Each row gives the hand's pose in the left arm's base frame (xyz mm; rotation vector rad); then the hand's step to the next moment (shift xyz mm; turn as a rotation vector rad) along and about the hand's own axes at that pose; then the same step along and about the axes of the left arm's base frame.
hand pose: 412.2 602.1 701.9 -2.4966 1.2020 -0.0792
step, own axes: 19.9 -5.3 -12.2 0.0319 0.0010 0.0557
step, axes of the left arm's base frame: 14.1 -15.9 11.1 0.0310 -0.0082 -0.0556
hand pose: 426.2 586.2 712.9 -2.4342 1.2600 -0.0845
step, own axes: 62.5 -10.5 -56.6 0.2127 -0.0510 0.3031
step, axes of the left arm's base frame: 32.1 -62.3 48.1 0.2355 -0.0466 -0.2865
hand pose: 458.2 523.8 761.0 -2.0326 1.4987 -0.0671
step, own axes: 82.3 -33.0 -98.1 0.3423 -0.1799 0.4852
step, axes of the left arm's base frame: 20.3 -109.5 71.3 0.4612 -0.0587 -0.4108
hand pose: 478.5 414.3 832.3 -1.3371 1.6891 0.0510
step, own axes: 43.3 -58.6 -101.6 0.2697 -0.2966 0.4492
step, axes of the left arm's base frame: -16.8 -110.9 55.3 0.5255 -0.0719 -0.2848
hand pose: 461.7 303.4 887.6 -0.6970 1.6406 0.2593
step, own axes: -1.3 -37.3 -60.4 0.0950 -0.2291 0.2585
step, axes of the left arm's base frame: -28.0 -61.6 21.5 0.3386 -0.0699 -0.0938
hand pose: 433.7 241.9 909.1 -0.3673 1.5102 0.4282
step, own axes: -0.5 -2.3 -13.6 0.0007 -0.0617 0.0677
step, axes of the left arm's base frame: -10.8 -8.6 0.0 0.0892 -0.0208 -0.0005
